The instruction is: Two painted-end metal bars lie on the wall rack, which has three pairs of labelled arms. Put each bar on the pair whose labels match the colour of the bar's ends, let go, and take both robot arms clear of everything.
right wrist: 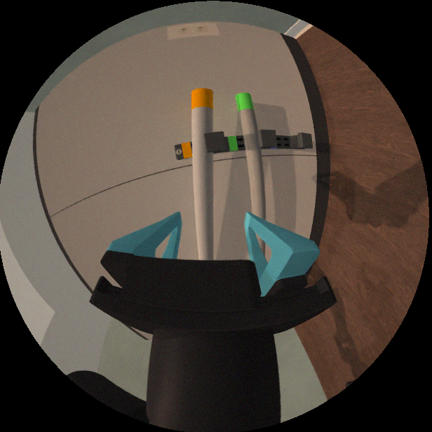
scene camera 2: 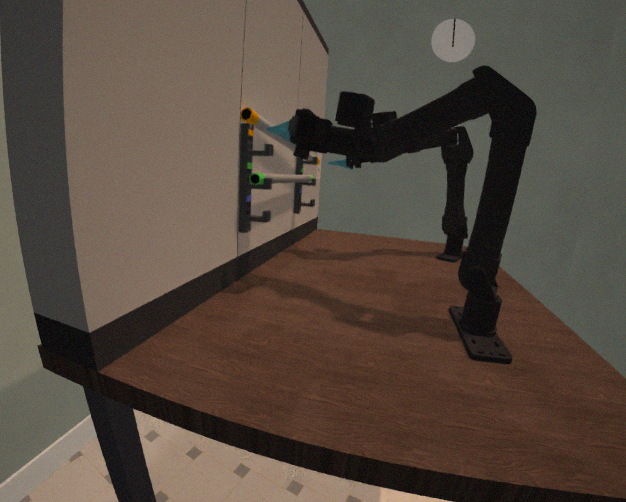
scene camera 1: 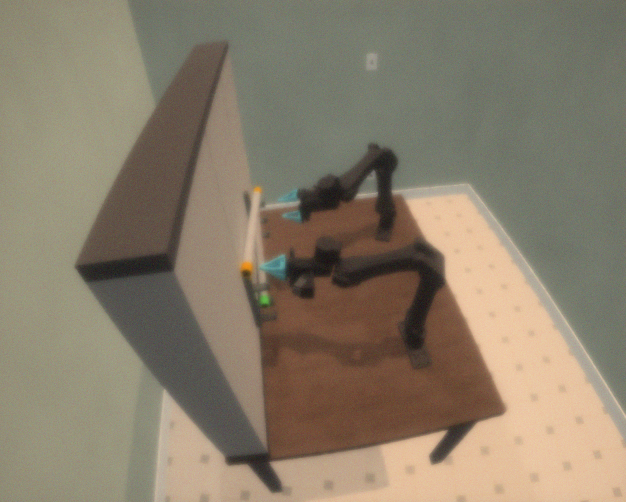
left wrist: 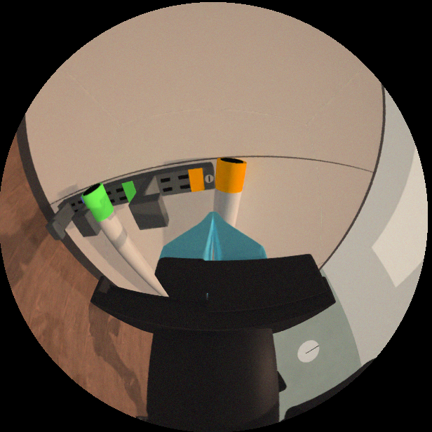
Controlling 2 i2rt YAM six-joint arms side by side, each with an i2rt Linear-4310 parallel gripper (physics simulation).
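Frame: origin at the left arm's base, x ahead, y left, z up, level; metres.
Seen in the pictures: left gripper, between the fingertips: (scene camera 2: 267, 129) (scene camera 1: 259, 267); right gripper, between the fingertips: (scene camera 2: 328, 153) (scene camera 1: 280, 208); left arm's base, origin of its link: (scene camera 2: 475, 332) (scene camera 1: 414, 343); right arm's base, origin of its link: (scene camera 2: 452, 256) (scene camera 1: 385, 227).
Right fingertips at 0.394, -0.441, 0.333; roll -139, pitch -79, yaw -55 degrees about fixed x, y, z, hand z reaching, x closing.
Pixels of each thing's top centre, then the offset from my right fingertips to it, as dx, dy, dz. "spot": a spot on its surface instead. Level surfaces: height alone.
- wall rack, a spot on its surface: (scene camera 2: 245, 211) spot: +0.119, +0.344, -0.162
- green-ended bar, centre of its top: (scene camera 2: 290, 174) (scene camera 1: 258, 245) +0.093, +0.099, -0.073
- brown table, height of its surface: dz -0.333
The orange-ended bar (scene camera 1: 252, 227) (scene camera 2: 250, 115) (left wrist: 230, 177) (right wrist: 202, 175) slants across the wall rack (scene camera 2: 245, 211) (left wrist: 172, 183) (right wrist: 224, 145). Its near end sits above the near strip's top, clear of the orange-labelled arm (scene camera 2: 269, 150); its far end is lower, at the far orange-labelled arm. The green-ended bar (scene camera 1: 265, 299) (scene camera 2: 284, 178) (left wrist: 100, 204) (right wrist: 255, 165) lies on the middle, green-labelled pair. My left gripper (scene camera 1: 260, 267) (scene camera 2: 268, 128) (left wrist: 212, 217) is shut and empty, in front of the orange-ended bar's near part. My right gripper (scene camera 1: 280, 207) (right wrist: 212, 217) is open and empty, before both bars.
The tall wall panel (scene camera 1: 219, 235) (scene camera 2: 156, 183) rises along the edge of the brown table (scene camera 1: 365, 397) (scene camera 2: 334, 376). The blue-labelled bottom arms (scene camera 2: 260, 216) carry no bar. Both arms reach in from the opposite side of the table.
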